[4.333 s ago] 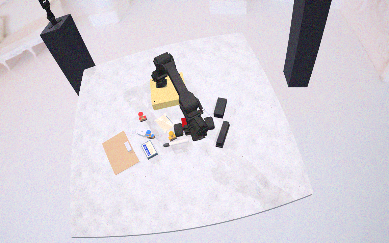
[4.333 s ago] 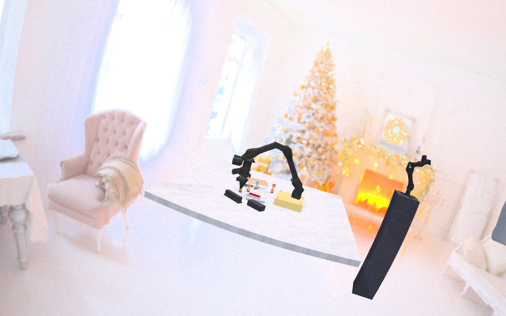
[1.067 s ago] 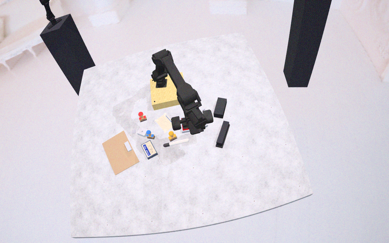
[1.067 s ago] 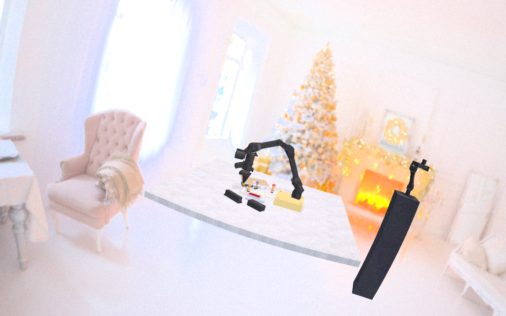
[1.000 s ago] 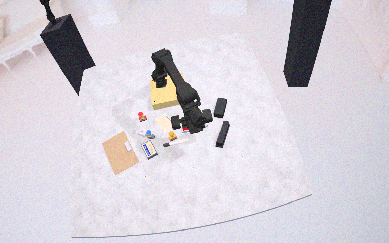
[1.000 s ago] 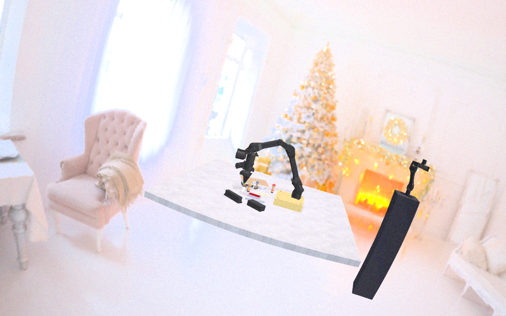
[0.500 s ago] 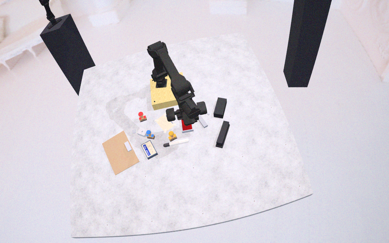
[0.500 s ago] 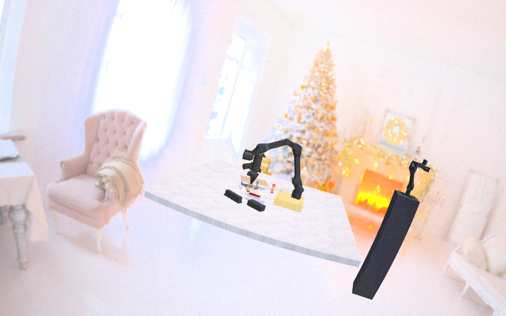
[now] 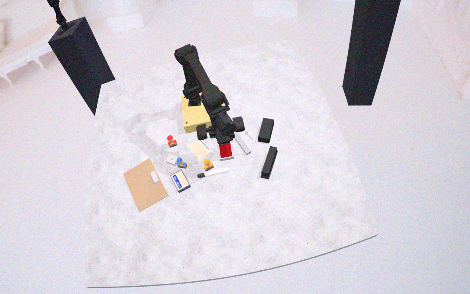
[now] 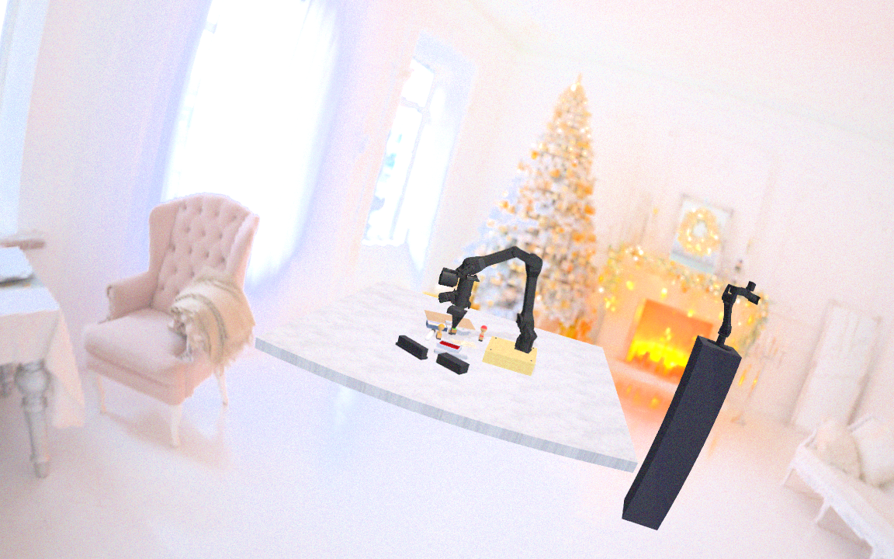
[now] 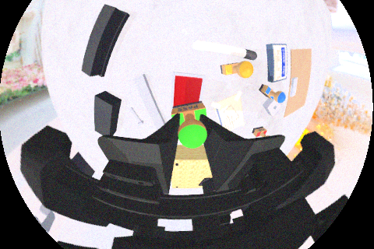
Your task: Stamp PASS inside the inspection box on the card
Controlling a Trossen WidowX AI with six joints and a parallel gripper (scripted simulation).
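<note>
Right now the red ink pad is 90 mm below my gripper tip. The rest, counted from my gripper tip: orange-knobbed stamp (80 mm ahead, 70 mm to the right, 70 mm below); grey ruler (80 mm below, 70 mm to the left, 40 mm behind); green-knobbed stamp (right at my gripper tip).
</note>
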